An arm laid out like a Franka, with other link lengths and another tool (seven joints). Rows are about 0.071 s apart.
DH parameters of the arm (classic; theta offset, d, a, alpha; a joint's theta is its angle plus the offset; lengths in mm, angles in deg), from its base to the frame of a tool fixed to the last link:
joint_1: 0 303 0 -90
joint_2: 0 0 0 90
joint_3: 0 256 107.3 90
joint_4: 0 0 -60.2 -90
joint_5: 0 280.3 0 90
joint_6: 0 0 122.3 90
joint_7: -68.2 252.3 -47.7 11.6
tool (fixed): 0 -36 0 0
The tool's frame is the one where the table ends.
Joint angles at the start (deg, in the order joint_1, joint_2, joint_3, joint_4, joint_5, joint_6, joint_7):
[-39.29, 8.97, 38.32, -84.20, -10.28, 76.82, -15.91]
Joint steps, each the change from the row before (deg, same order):
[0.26, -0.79, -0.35, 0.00, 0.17, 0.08, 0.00]
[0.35, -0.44, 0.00, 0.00, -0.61, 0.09, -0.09]
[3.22, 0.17, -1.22, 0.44, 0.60, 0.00, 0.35]
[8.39, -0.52, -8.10, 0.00, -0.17, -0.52, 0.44]
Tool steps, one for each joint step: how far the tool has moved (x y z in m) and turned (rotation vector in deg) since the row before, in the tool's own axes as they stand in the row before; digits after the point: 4 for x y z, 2 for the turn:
[-0.0001, -0.0029, -0.0050, -0.69, -0.19, 0.27]
[0.0004, -0.0013, -0.0042, -0.56, -0.90, -0.01]
[0.0196, 0.0011, -0.0033, -0.38, -0.19, -1.67]
[0.0034, -0.0023, 0.0001, 0.46, -1.36, 0.68]

